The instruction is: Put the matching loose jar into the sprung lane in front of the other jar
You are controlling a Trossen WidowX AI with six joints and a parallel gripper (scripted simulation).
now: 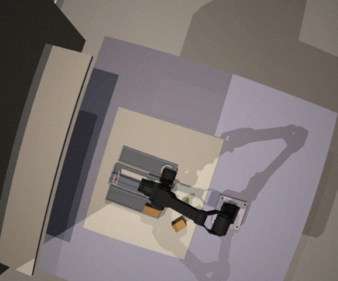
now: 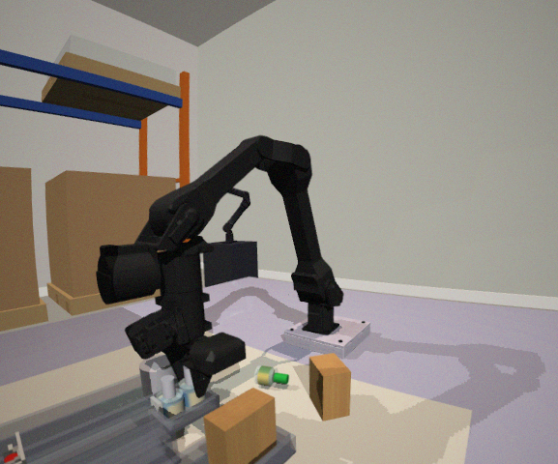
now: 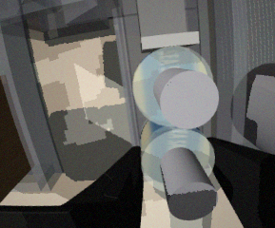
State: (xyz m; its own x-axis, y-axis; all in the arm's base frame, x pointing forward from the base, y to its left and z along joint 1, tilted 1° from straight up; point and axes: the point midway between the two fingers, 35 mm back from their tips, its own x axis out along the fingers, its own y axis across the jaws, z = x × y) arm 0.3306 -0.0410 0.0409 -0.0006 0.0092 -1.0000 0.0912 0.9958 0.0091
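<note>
The grey cylinder lies 80 mm to the right of my gripper tip. Round my gripper tip: red mark (220 mm ahead, 40 mm above, 20 mm to the left).
</note>
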